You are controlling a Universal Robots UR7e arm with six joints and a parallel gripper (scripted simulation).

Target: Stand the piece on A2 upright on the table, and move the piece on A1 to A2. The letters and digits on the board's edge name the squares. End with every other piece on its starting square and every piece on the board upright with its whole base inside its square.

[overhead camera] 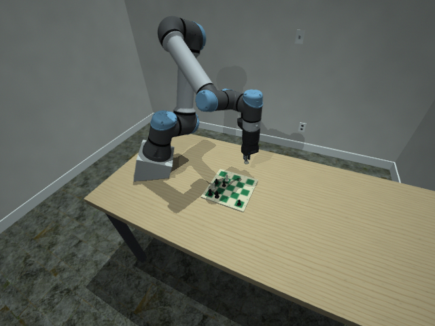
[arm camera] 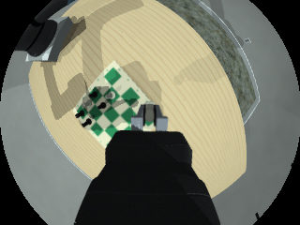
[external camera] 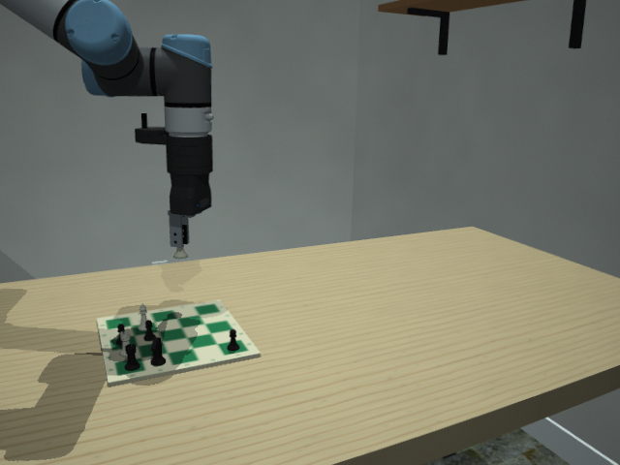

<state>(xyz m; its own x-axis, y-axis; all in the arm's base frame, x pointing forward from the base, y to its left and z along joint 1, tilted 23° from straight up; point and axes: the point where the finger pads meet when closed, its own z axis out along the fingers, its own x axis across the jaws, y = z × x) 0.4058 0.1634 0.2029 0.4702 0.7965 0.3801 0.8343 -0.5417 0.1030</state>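
Right now the chessboard is 20 mm behind my hand, 110 mm to the right of it and 140 mm below it. The rest, counted from my hand: white chess piece 10 mm below.
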